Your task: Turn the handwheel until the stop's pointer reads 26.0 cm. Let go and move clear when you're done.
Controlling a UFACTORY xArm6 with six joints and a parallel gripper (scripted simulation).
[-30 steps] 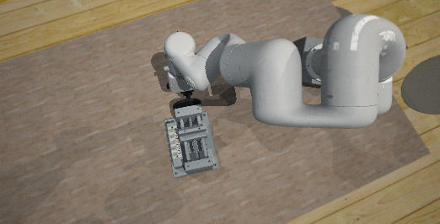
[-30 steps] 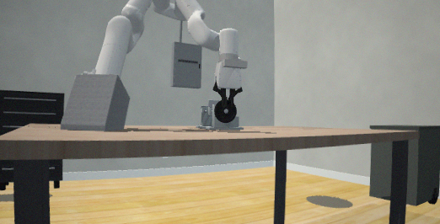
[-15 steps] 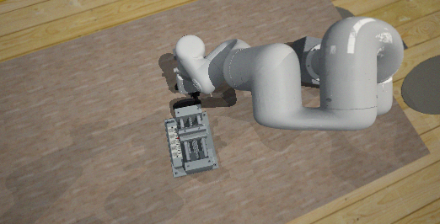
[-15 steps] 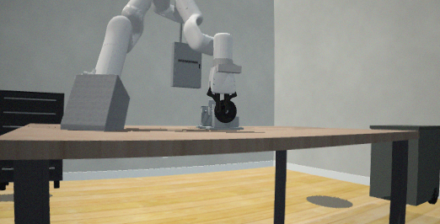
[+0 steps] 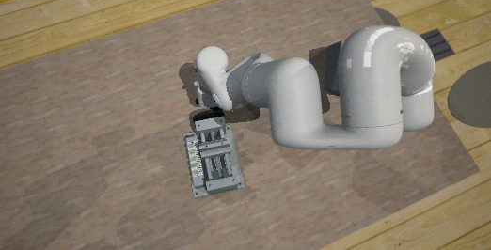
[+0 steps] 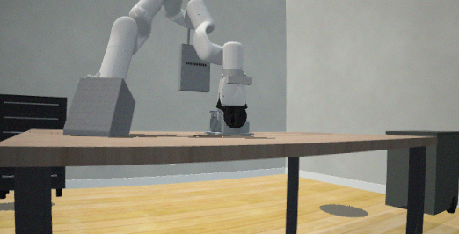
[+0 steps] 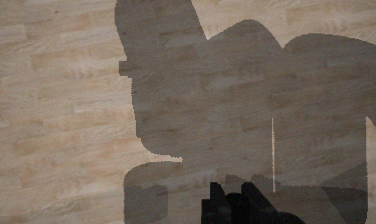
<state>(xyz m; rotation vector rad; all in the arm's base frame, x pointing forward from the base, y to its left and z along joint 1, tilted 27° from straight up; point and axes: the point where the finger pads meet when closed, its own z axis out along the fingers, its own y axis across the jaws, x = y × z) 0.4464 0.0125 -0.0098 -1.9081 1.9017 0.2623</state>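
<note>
My hand is 40 mm short of the stop carriage, 140 mm to the right of it and 30 mm below it. The rest, counted from my hand: handwheel 10 mm ahead, 20 mm to the left.
</note>
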